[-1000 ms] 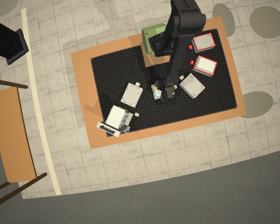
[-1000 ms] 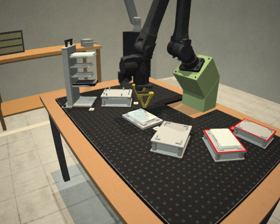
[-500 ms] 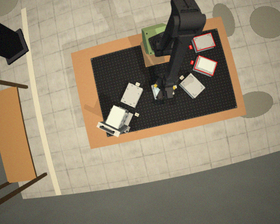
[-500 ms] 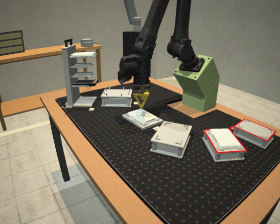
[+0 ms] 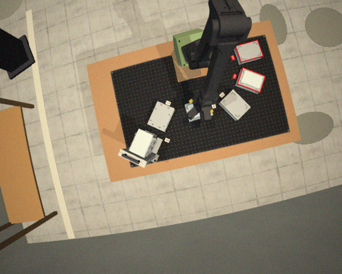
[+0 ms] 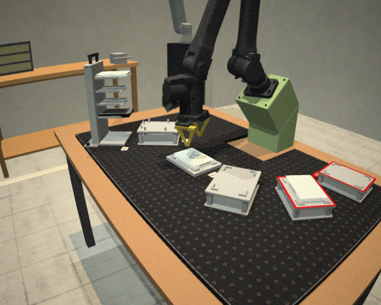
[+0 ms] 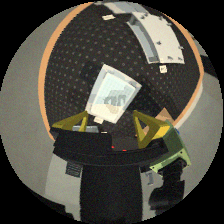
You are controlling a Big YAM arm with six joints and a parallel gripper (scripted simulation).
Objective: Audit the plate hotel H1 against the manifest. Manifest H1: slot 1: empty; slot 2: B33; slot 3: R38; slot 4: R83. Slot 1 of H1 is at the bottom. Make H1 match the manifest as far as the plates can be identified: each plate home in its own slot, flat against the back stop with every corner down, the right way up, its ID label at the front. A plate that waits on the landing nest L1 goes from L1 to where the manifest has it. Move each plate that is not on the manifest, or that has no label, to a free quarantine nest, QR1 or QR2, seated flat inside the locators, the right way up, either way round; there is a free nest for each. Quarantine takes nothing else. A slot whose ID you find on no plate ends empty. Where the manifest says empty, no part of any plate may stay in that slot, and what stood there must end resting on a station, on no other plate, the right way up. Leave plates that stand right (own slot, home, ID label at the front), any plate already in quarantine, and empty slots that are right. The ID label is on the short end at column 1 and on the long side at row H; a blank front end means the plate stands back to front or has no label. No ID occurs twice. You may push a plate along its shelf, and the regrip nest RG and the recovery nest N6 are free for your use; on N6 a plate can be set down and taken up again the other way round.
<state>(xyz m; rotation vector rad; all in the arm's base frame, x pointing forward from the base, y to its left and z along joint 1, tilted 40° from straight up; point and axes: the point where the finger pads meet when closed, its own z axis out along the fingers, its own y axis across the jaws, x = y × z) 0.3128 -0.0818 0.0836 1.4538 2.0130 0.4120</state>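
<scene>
The flat nest is 90 mm below my hand. From my hand the other things lie so: dark plate: 40 mm ahead, 380 mm to the right, 30 mm above; then plate hotel H1: 90 mm ahead, 440 mm to the right, 70 mm above; then N6 tag: 20 mm ahead, 100 mm to the left, 90 mm below.
</scene>
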